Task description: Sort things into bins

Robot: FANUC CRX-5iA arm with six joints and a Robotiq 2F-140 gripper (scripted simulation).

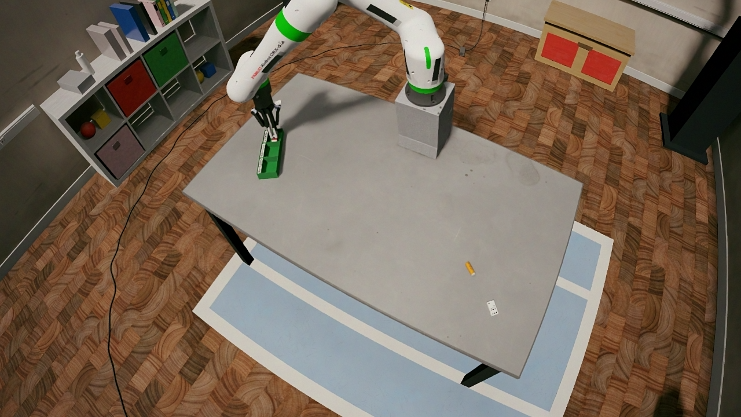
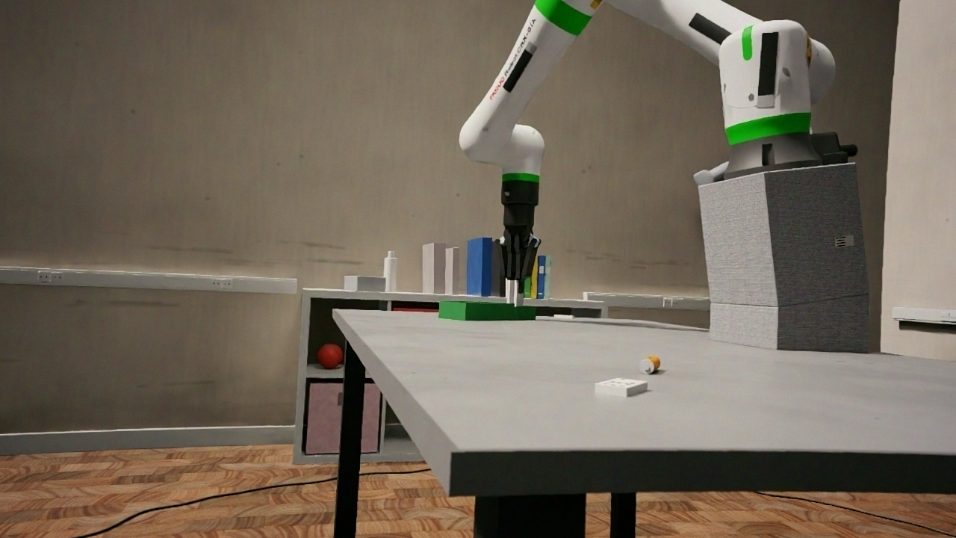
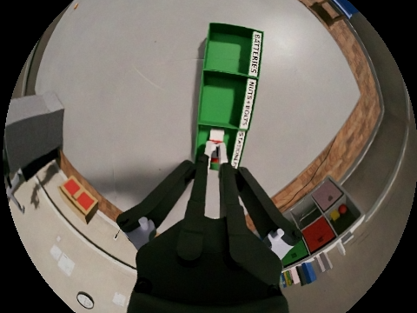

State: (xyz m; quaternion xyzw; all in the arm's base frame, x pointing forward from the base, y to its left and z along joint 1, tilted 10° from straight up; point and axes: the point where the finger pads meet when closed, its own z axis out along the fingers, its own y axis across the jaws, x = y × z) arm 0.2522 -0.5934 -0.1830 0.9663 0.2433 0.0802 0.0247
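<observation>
Right now the red piece is 10 mm ahead of my hand and 50 mm below it. Round my hand: orange cylinder: 240 mm ahead, 950 mm to the left, 60 mm below.
</observation>
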